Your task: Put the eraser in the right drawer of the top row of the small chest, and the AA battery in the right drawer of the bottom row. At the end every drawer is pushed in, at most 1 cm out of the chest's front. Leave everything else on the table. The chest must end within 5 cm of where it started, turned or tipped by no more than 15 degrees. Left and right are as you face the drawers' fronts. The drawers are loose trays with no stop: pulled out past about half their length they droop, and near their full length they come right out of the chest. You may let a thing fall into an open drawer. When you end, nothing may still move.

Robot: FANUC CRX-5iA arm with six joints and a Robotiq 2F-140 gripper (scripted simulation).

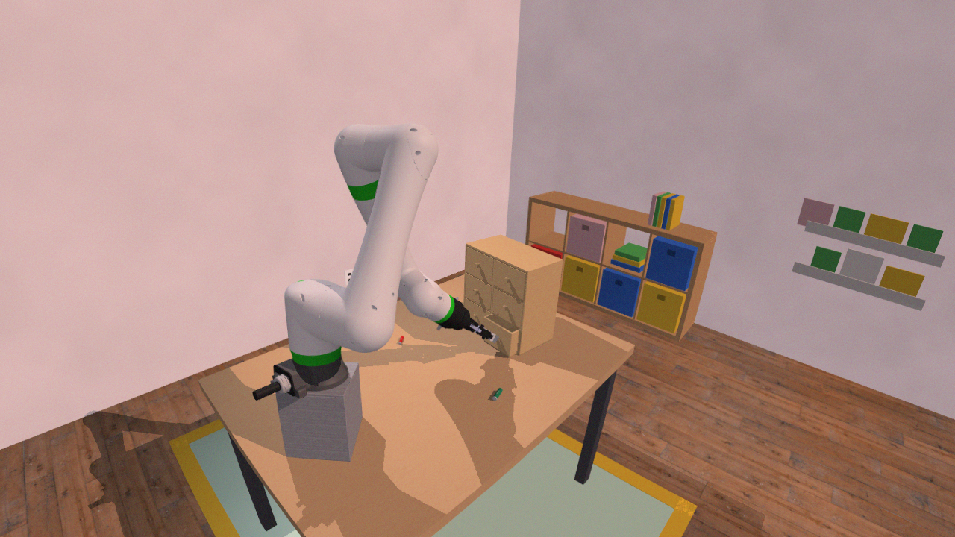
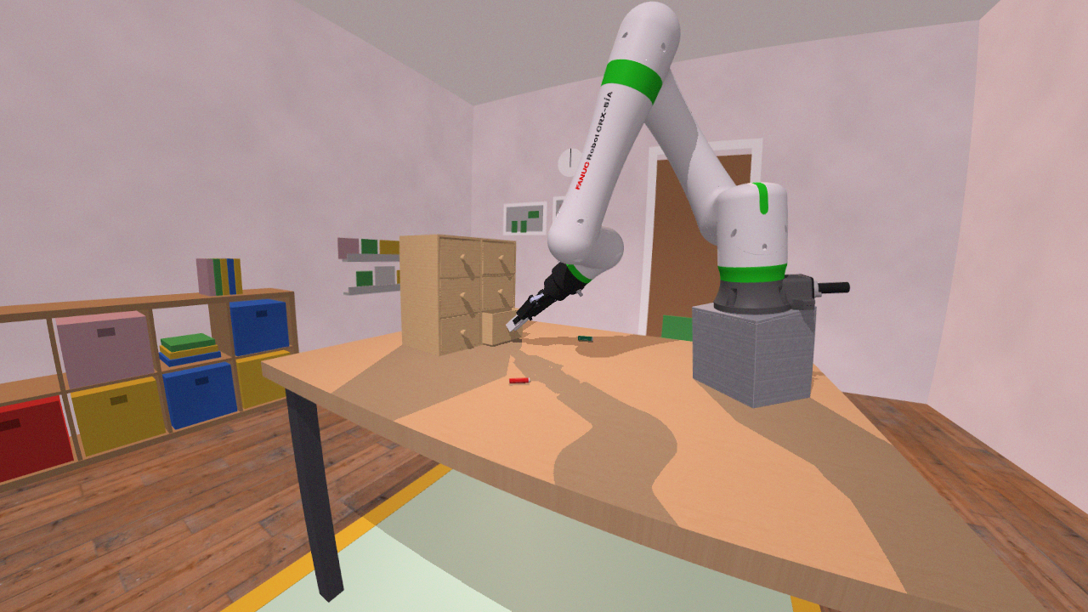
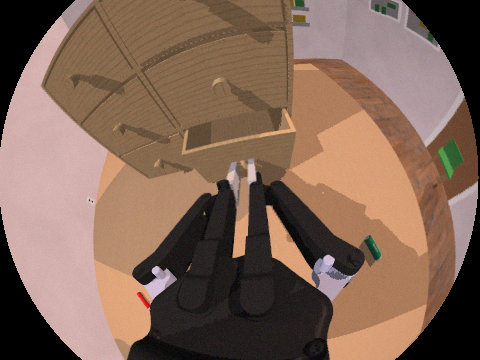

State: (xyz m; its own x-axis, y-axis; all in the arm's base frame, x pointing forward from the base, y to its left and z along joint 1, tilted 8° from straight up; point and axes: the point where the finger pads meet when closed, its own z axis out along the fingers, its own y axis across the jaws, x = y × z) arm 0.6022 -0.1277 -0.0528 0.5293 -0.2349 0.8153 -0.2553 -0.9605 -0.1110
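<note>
My hand is 180 mm past the green AA battery, 150 mm to the left of it and 60 mm above it. Round my hand: eraser (190 mm ahead, 20 mm to the right, 150 mm above); red object (140 mm behind, 280 mm to the left, 70 mm below).
</note>
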